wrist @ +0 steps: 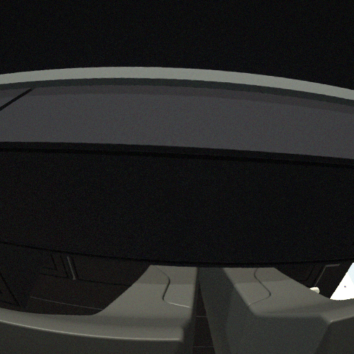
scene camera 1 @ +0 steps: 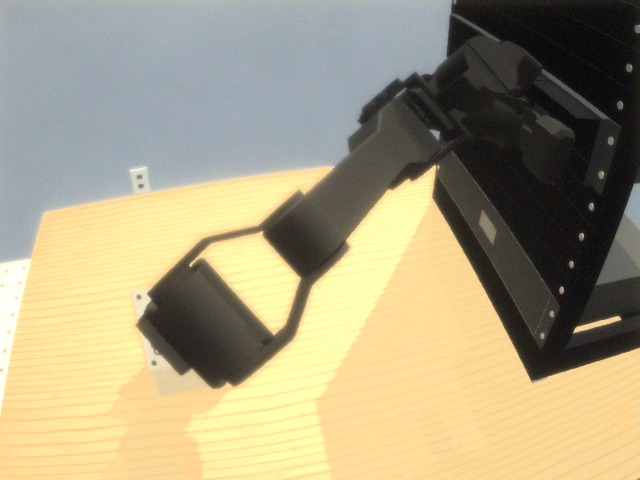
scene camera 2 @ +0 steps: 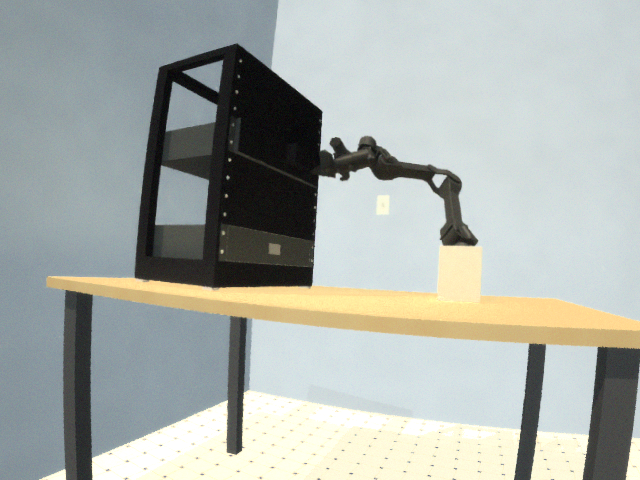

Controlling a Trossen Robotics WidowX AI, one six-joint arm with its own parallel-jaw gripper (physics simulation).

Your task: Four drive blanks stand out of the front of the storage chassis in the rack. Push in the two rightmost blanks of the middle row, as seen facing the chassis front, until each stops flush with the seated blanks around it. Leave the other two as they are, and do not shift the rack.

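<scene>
The storage chassis sits in the black rack. My gripper is shut and empty, close to the chassis front. In the wrist view its fingertips meet the lower edge of a wide, dark front face, which fills the view's width. Whether they touch it cannot be told. Fainter blank outlines with a thin latch show below it at the left. The arm hides much of the chassis front in scene camera 1. Which blanks stand out is too dark to tell.
A lower grey panel with a pale label is mounted near the rack's bottom. The rack stands on the wooden table. The arm's base stands on a pale block. A grey lip runs above the chassis top.
</scene>
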